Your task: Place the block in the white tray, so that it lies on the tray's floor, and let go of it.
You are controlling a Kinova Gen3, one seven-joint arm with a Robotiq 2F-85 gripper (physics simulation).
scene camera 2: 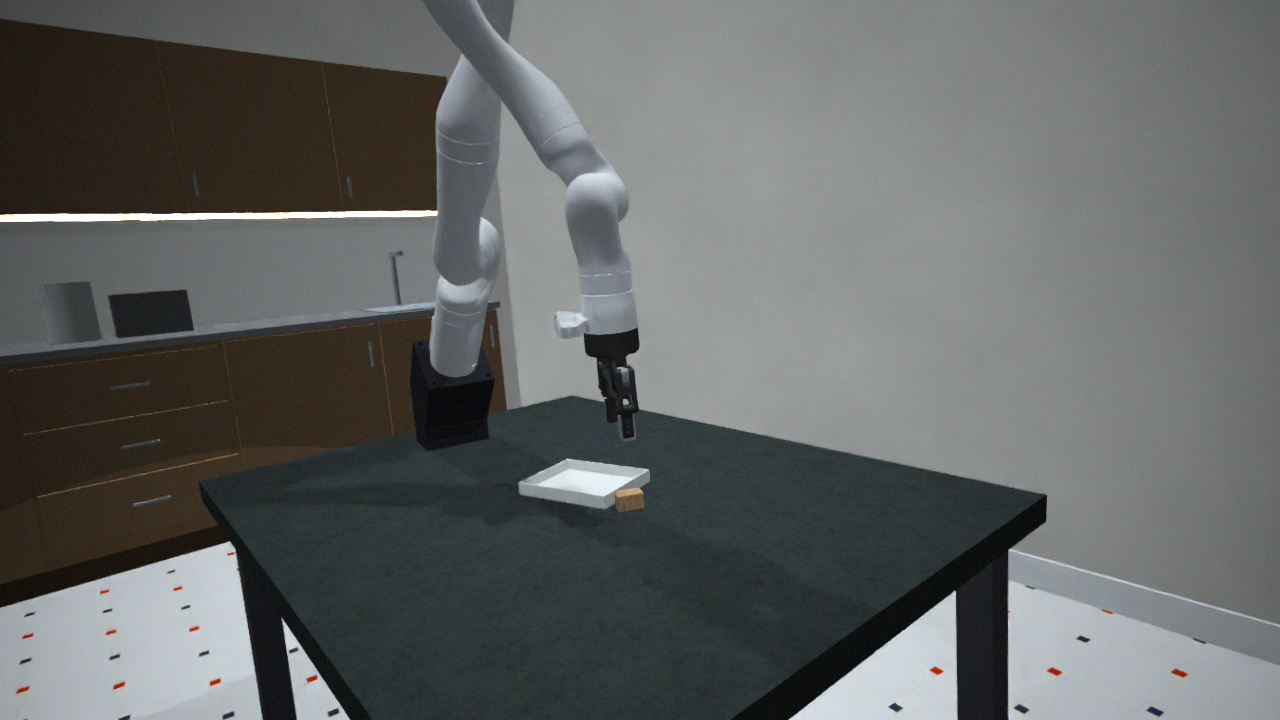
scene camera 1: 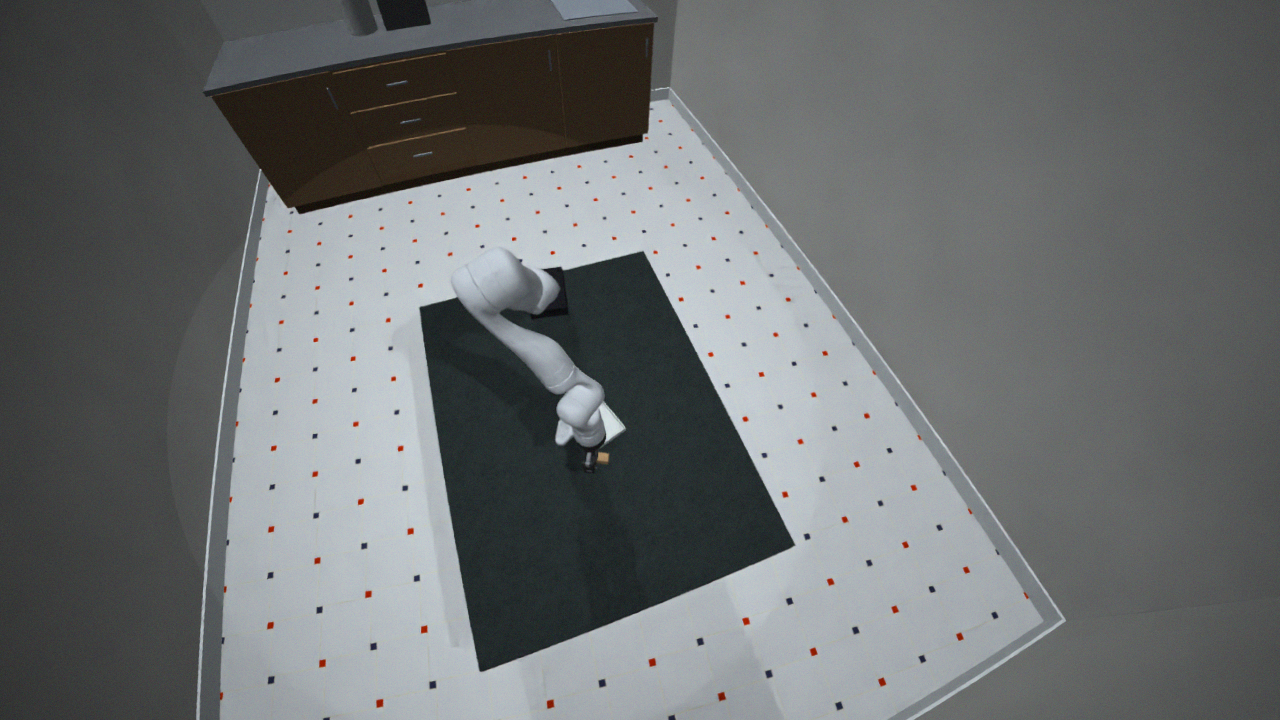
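Seen in the pictures: gripper, between the fingertips: (scene camera 2: 620,430) (scene camera 1: 595,451); arm's base, origin of its link: (scene camera 2: 454,360).
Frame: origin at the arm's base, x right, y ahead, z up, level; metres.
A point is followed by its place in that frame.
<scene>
A small tan block (scene camera 2: 629,499) @(z -0.167, x 0.068, y 0.524 m) (scene camera 1: 603,457) @(z -0.160, x 0.056, y 0.520 m) lies on the dark table top, touching the outside of the white tray's near right corner. The white tray (scene camera 2: 542,489) @(z -0.170, x 0.103, y 0.369 m) (scene camera 1: 615,422) @(z -0.183, x -0.029, y 0.429 m) is shallow and its floor is bare; in the overhead view the arm's wrist hides most of it. My gripper (scene camera 2: 627,433) @(z -0.059, x 0.081, y 0.530 m) (scene camera 1: 589,460) @(z -0.059, x 0.081, y 0.530 m) is open and empty. It points straight down and hangs a short way above the tray's far right edge, above and behind the block.
The dark table (scene camera 2: 500,590) @(z -0.185, x 0.326, y 0.555 m) (scene camera 1: 555,555) @(z -0.185, x 0.286, y 0.696 m) carries the arm's black base (scene camera 2: 450,403) @(z -0.084, x 0.023, y 0.006 m) at its far end. A brown kitchen counter with drawers (scene camera 2: 133,420) (scene camera 1: 429,107) stands behind. The tiled floor (scene camera 1: 313,502) surrounds the table.
</scene>
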